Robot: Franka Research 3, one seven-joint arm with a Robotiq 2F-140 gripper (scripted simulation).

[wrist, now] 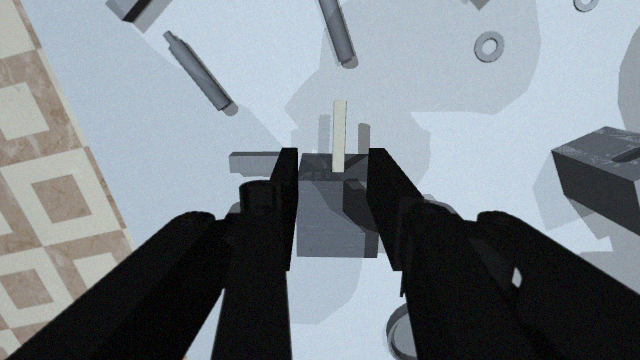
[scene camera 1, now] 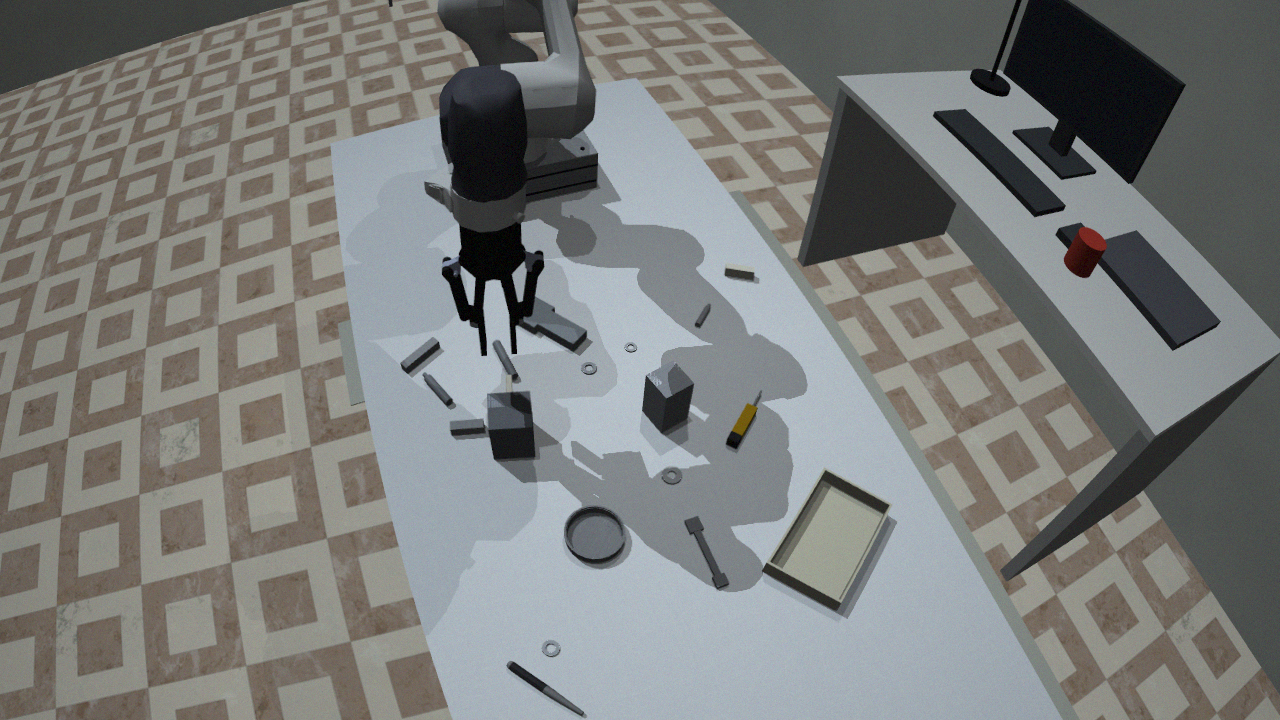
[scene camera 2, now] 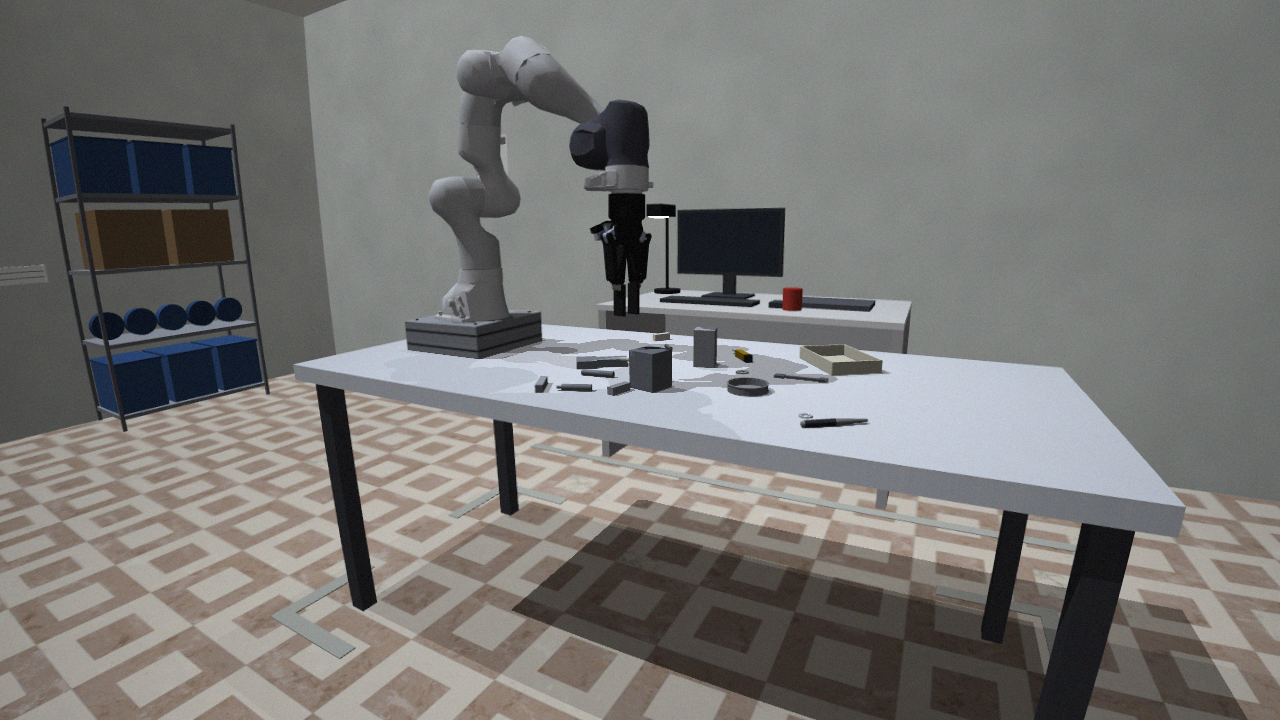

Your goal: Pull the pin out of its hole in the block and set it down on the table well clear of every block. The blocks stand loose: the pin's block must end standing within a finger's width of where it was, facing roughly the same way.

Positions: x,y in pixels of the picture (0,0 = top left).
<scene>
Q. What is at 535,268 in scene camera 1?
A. The gripper.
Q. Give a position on a tray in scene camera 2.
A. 845,360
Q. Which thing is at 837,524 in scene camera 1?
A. A tray.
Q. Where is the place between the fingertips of the gripper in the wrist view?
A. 332,173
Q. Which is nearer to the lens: the dark grey block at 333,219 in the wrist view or the small grey bar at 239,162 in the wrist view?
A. The dark grey block.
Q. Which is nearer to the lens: the dark grey block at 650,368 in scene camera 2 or the taller dark block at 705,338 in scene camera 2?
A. The dark grey block.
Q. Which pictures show the dark grey block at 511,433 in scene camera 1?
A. The wrist view, scene camera 1 and scene camera 2: all of them.
</scene>
